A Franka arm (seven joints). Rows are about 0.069 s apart.
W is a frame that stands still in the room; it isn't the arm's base.
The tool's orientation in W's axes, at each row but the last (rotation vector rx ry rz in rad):
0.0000 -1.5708 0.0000
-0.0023 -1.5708 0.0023
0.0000 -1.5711 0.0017
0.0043 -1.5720 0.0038
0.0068 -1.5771 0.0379
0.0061 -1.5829 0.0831
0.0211 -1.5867 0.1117
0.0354 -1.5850 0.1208
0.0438 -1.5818 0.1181
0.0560 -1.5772 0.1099
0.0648 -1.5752 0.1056
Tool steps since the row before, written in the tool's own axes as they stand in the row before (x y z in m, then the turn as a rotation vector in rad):
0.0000 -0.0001 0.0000 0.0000 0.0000 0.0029
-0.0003 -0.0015 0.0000 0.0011 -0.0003 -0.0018
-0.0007 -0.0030 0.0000 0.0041 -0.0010 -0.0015
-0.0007 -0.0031 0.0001 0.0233 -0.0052 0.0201
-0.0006 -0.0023 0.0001 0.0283 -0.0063 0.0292
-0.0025 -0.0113 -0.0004 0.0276 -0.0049 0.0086
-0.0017 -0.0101 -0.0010 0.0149 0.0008 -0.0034
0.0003 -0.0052 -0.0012 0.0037 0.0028 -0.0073
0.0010 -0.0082 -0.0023 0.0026 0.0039 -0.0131
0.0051 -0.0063 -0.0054 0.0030 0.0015 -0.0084
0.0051 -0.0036 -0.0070 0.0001 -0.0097 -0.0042
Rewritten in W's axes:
0.0000 -0.0001 0.0000 -0.0029 0.0000 0.0000
0.0000 -0.0015 -0.0003 0.0018 -0.0003 0.0011
0.0000 -0.0030 -0.0007 0.0015 -0.0010 0.0041
-0.0001 -0.0031 -0.0007 -0.0201 -0.0053 0.0233
0.0000 -0.0023 -0.0006 -0.0292 -0.0066 0.0282
0.0011 -0.0114 -0.0019 -0.0087 -0.0040 0.0277
0.0019 -0.0101 -0.0011 0.0030 0.0019 0.0149
0.0017 -0.0050 0.0006 0.0069 0.0037 0.0036
0.0031 -0.0079 0.0014 0.0126 0.0053 0.0025
0.0060 -0.0055 0.0053 0.0082 0.0025 0.0030
0.0073 -0.0027 0.0052 0.0052 -0.0092 0.0004

